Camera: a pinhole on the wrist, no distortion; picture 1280 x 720 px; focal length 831.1 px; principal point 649.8 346.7 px. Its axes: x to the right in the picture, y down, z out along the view. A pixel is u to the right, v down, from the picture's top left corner.
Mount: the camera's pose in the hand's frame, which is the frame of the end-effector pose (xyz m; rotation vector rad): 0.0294 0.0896 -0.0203 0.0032 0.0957 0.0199
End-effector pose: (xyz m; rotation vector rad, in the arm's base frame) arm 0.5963 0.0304 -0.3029 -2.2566 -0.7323 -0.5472
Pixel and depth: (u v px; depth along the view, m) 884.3 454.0 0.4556
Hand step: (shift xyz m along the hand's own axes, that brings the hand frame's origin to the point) 0.1997 0.1500 0.4212
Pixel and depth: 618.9 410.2 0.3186
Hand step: 0.0476 0.1130 0.2981
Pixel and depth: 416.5 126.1 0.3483
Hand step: -0.0328 -0.0056 0.3354
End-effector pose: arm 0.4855 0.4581 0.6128 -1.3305 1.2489 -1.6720
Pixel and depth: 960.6 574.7 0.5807
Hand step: 0.2979 0.2519 0.5377
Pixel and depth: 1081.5 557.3 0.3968
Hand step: 0.2705 0.1934 0.3554
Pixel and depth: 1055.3 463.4 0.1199
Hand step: 0.0987 0.1073 0.0935
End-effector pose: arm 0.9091 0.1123 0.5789 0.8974 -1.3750 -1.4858
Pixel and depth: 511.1 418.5 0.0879
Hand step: 0.0231 0.0967 0.0686
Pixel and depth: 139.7 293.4 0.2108
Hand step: -0.0789 0.0730 0.2018
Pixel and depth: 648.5 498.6 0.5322
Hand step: 0.0775 0.1856 0.5099
